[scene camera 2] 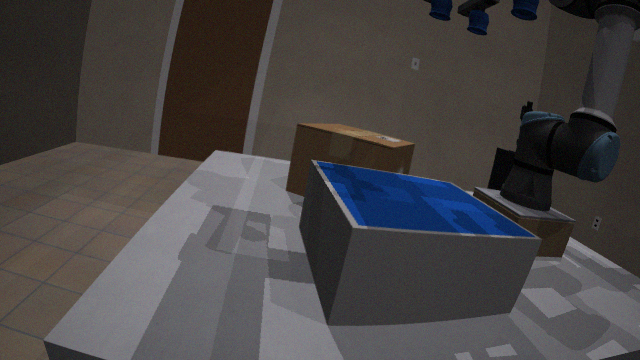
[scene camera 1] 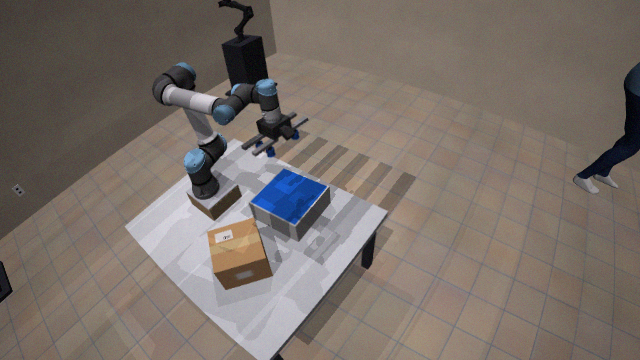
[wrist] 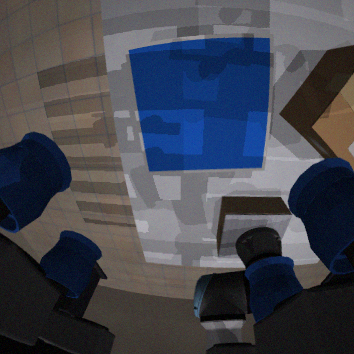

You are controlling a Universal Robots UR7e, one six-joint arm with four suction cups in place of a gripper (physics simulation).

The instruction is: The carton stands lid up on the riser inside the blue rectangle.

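The suction head (wrist: 314,197) holds nothing, and the brown carton (wrist: 313,110) is visible along with it. The carton appears again at (scene camera 1: 238,256). On the table rest that same brown carton (scene camera 2: 335,143) and a grey riser (scene camera 2: 384,248).
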